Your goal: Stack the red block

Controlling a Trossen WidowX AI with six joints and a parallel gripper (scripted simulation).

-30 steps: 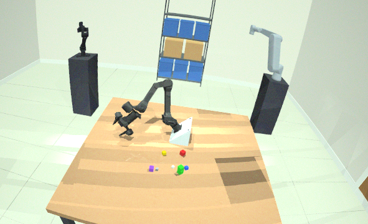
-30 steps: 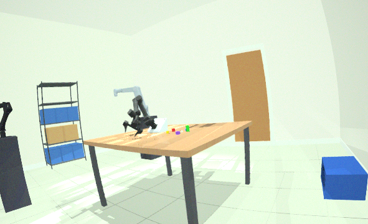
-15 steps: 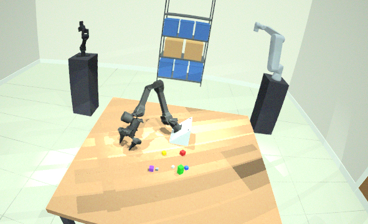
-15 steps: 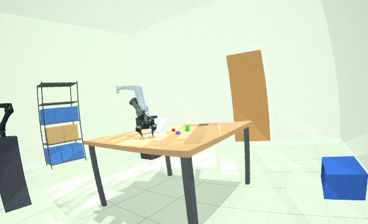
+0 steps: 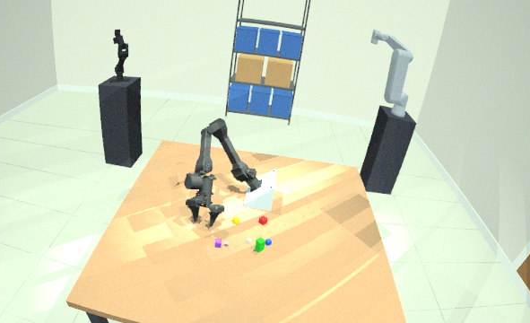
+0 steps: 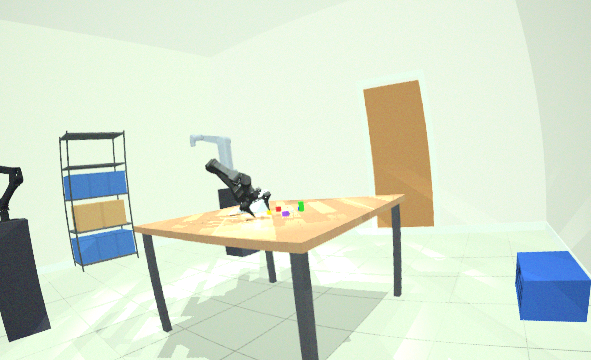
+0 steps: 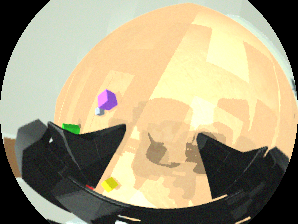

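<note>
Now: gripper tip 100 mm past the red block, 260 mm to the right of it and 10 mm above it. The rest, counted from my gripper tip: white block: 40 mm ahead, 210 mm to the left, 20 mm below; yellow block: 80 mm behind, 140 mm to the left, 10 mm below; purple block: 90 mm ahead, 80 mm to the left, 10 mm below.
</note>
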